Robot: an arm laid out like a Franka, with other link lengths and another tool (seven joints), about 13 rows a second.
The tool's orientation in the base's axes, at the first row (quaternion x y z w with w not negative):
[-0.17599, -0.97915, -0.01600, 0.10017]
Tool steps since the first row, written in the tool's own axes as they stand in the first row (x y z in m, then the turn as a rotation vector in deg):
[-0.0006, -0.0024, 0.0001, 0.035, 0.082, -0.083]
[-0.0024, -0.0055, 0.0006, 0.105, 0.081, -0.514]
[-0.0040, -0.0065, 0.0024, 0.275, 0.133, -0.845]
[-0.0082, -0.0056, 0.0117, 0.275, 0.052, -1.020]
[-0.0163, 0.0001, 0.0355, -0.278, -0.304, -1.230]
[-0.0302, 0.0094, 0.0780, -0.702, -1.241, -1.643]
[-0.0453, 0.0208, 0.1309, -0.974, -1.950, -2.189]
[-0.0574, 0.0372, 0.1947, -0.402, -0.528, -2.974]
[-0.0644, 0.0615, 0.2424, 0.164, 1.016, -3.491]
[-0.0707, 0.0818, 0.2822, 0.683, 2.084, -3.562]
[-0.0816, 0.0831, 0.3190, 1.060, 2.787, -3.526]
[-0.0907, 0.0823, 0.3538, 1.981, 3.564, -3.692]
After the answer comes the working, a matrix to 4 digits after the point.
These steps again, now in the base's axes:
[-0.0003, -0.0024, -0.0002, 0.012, 0.083, 0.088]
[0.0002, -0.0059, -0.0011, 0.030, 0.078, 0.524]
[0.0010, -0.0073, -0.0031, -0.045, 0.162, 0.883]
[0.0034, -0.0073, -0.0131, -0.040, 0.075, 1.054]
[0.0082, -0.0031, -0.0381, 0.384, -0.462, 1.150]
[0.0161, 0.0037, -0.0825, 0.526, -1.513, 1.472]
[0.0239, 0.0128, -0.1374, 0.633, -2.307, 1.955]
[0.0285, 0.0282, -0.2024, 0.752, -0.830, 2.834]
[0.0343, 0.0518, -0.2506, 0.868, 0.776, 3.448]
[0.0396, 0.0713, -0.2910, 0.777, 1.950, 3.618]
[0.0430, 0.0713, -0.3292, 0.668, 2.740, 3.656]
[0.0445, 0.0698, -0.3651, 0.125, 3.772, 4.002]

The tool's axes in the first row as the columns of a matrix, in the base's axes (rounded; the answer above uses it unrounded):
[-0.9180, 0.3478, -0.1905]
[0.3414, 0.9375, 0.0666]
[0.2018, -0.0039, -0.9794]

